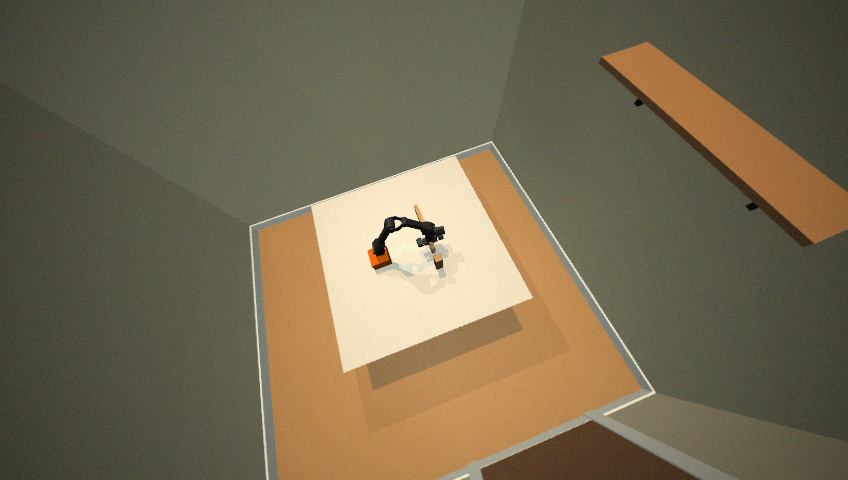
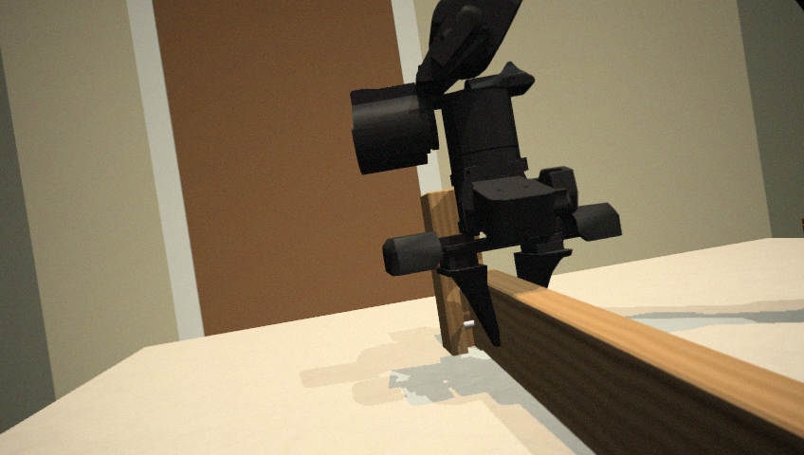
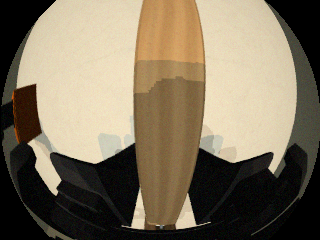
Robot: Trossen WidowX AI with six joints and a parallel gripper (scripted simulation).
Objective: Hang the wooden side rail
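Now: gripper tip 2 cm short of the wooden headboard post, 16 cm to the left of it and 5 cm below it.
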